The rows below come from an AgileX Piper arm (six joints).
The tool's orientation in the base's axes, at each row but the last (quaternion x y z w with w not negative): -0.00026 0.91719 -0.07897 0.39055; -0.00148 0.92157 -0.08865 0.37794; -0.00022 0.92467 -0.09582 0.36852; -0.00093 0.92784 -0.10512 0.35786; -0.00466 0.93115 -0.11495 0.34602; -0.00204 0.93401 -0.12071 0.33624; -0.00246 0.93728 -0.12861 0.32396; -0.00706 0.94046 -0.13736 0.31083; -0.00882 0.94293 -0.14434 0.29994
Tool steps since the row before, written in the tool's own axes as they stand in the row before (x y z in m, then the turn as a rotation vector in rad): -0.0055 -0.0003 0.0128 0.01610 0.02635 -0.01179; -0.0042 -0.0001 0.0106 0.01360 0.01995 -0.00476; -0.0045 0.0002 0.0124 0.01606 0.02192 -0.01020; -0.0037 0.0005 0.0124 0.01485 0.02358 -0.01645; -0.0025 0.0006 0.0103 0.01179 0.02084 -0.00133; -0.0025 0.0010 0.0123 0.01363 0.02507 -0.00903; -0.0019 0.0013 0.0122 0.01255 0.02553 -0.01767; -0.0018 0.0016 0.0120 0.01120 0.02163 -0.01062; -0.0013 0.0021 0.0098 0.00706 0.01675 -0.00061
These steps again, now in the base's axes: 0.0130 -0.0018 -0.0048 -0.01802 0.02673 -0.00731; 0.0104 -0.0015 -0.0045 -0.01175 0.01946 -0.00943; 0.0117 -0.0017 -0.0058 -0.01711 0.02218 -0.00759; 0.0110 -0.0016 -0.0066 -0.02024 0.02511 -0.00260; 0.0086 -0.0014 -0.0061 -0.00835 0.01953 -0.01114; 0.0097 -0.0016 -0.0078 -0.01428 0.02520 -0.00752; 0.0090 -0.0015 -0.0084 -0.01865 0.02781 -0.00043; 0.0086 -0.0013 -0.0086 -0.01370 0.02240 -0.00404; 0.0068 -0.0005 -0.0075 -0.00496 0.01548 -0.00815
